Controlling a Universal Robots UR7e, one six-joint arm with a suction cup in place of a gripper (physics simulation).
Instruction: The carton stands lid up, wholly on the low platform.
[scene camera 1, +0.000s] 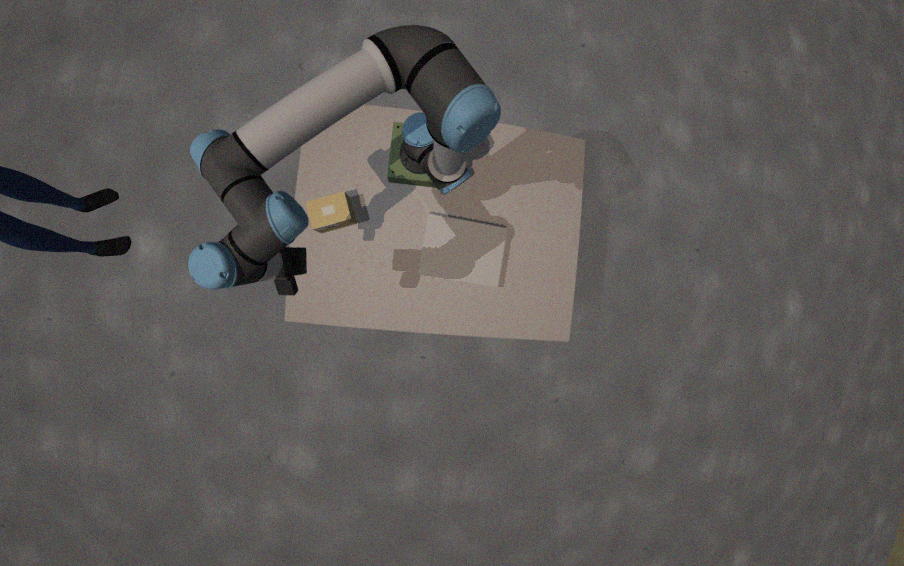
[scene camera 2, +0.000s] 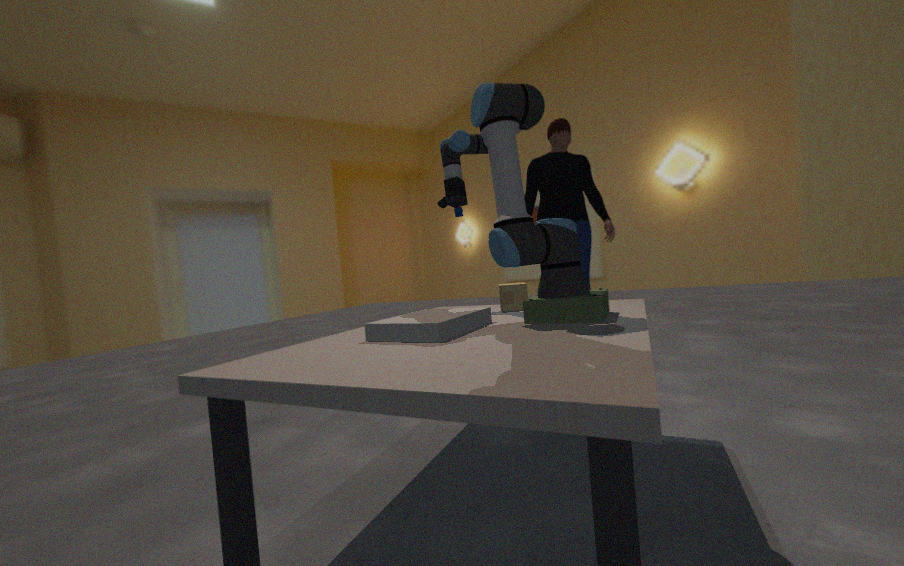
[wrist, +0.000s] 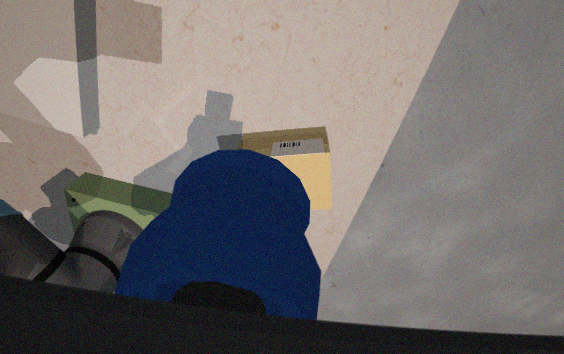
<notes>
The suction cup carries nothing. On the table rest a tan carton and a low platform.
</notes>
